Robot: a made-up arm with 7 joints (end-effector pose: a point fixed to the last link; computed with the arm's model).
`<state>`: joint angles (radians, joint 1 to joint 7).
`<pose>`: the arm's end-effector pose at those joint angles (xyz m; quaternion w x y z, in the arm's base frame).
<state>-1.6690 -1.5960 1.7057 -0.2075 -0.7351 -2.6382 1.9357</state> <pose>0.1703 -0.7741 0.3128 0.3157 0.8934 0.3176 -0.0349</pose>
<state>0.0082 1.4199 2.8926 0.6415 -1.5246 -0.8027 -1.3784</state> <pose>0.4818 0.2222 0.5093 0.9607 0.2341 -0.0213 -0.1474</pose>
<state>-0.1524 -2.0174 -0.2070 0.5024 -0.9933 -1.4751 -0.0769</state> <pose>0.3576 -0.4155 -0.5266 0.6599 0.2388 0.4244 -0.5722</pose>
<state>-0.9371 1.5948 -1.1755 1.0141 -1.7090 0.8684 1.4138</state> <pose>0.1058 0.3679 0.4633 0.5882 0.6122 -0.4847 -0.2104</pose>
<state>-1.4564 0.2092 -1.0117 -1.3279 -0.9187 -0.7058 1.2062</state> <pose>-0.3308 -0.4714 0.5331 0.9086 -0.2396 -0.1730 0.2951</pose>
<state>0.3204 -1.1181 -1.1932 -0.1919 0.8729 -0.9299 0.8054</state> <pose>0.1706 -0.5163 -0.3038 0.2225 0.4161 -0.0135 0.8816</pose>
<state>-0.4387 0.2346 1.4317 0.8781 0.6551 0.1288 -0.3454</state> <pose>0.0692 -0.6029 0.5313 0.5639 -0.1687 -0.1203 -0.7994</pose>
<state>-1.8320 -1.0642 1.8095 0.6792 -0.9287 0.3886 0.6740</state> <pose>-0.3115 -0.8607 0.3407 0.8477 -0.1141 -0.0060 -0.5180</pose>
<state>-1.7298 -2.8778 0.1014 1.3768 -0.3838 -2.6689 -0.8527</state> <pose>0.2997 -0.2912 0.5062 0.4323 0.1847 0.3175 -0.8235</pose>
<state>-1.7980 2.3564 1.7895 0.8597 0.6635 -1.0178 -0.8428</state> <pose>0.1473 0.2597 0.5390 0.9265 -0.2237 0.2766 0.1224</pose>
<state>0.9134 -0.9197 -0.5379 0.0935 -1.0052 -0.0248 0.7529</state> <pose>0.2394 -0.5353 -0.5687 0.9178 0.1629 0.1214 0.3412</pose>
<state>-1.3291 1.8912 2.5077 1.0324 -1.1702 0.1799 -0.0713</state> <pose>0.1255 0.4465 0.6690 0.6757 -0.1839 -0.3455 0.6246</pose>
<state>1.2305 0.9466 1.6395 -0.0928 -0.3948 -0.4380 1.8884</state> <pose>0.4983 0.0375 0.0344 0.5054 -0.6344 0.5683 0.1381</pose>
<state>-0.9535 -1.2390 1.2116 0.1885 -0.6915 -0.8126 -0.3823</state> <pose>0.1327 -0.8437 0.0985 0.4294 0.0860 0.1836 -0.8800</pose>
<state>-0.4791 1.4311 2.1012 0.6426 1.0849 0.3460 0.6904</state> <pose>0.1146 0.0073 0.7122 0.4927 -0.5838 -0.3950 -0.5104</pose>
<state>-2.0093 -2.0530 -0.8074 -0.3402 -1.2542 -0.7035 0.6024</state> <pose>0.2150 -0.6866 0.7096 0.4653 0.2491 -0.7864 0.3210</pose>
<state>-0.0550 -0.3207 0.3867 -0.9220 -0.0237 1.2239 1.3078</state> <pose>0.3559 -0.6742 0.1846 0.5708 -0.0303 -0.7346 0.3656</pose>
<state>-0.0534 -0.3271 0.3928 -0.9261 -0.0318 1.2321 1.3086</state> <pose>0.3562 -0.6765 0.1798 0.5714 -0.0343 -0.7360 0.3614</pose>
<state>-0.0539 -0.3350 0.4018 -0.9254 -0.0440 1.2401 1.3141</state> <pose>0.3558 -0.6796 0.1747 0.5732 -0.0442 -0.7353 0.3591</pose>
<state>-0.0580 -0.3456 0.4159 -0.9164 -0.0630 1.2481 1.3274</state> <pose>0.3542 -0.6839 0.1692 0.5768 -0.0636 -0.7306 0.3599</pose>
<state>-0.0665 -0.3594 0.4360 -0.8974 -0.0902 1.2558 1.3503</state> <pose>0.3513 -0.6899 0.1632 0.5825 -0.0943 -0.7204 0.3644</pose>
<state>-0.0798 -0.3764 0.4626 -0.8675 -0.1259 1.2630 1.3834</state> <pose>0.3468 -0.6977 0.1570 0.5899 -0.1363 -0.7031 0.3730</pose>
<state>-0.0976 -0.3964 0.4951 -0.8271 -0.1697 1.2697 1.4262</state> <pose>0.3407 -0.7073 0.1504 0.5982 -0.1881 -0.6771 0.3851</pose>
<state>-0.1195 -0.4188 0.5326 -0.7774 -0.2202 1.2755 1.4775</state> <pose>0.3329 -0.7186 0.1438 0.6061 -0.2467 -0.6415 0.4002</pose>
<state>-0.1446 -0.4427 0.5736 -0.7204 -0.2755 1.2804 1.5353</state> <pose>0.3235 -0.7314 0.1376 0.6126 -0.3081 -0.5963 0.4174</pose>
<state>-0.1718 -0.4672 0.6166 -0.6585 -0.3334 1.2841 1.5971</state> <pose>0.3126 -0.7450 0.1322 0.6168 -0.3682 -0.5424 0.4358</pose>
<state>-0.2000 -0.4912 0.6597 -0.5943 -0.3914 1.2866 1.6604</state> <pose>0.3004 -0.7588 0.1279 0.6180 -0.4233 -0.4821 0.4544</pose>
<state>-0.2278 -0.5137 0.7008 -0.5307 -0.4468 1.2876 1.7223</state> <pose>0.2875 -0.7721 0.1252 0.6162 -0.4705 -0.4191 0.4726</pose>
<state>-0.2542 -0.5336 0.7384 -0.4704 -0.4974 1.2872 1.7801</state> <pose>0.2745 -0.7842 0.1243 0.6119 -0.5084 -0.3570 0.4895</pose>
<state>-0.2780 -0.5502 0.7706 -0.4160 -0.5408 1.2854 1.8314</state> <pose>0.2623 -0.7944 0.1251 0.6060 -0.5369 -0.3001 0.5044</pose>
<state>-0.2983 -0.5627 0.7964 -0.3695 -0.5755 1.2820 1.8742</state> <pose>0.2515 -0.8025 0.1273 0.5996 -0.5569 -0.2514 0.5169</pose>
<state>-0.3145 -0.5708 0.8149 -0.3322 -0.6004 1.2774 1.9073</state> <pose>0.2428 -0.8083 0.1306 0.5936 -0.5701 -0.2133 0.5265</pose>
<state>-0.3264 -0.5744 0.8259 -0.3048 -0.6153 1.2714 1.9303</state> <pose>0.2365 -0.8119 0.1347 0.5889 -0.5779 -0.1866 0.5332</pose>
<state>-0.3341 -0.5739 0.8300 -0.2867 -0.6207 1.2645 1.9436</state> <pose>0.2326 -0.8135 0.1390 0.5859 -0.5820 -0.1710 0.5373</pose>
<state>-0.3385 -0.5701 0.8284 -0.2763 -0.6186 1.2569 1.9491</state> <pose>0.2307 -0.8135 0.1435 0.5844 -0.5835 -0.1646 0.5394</pose>
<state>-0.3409 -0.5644 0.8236 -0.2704 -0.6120 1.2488 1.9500</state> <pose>0.2299 -0.8127 0.1481 0.5839 -0.5835 -0.1634 0.5402</pose>
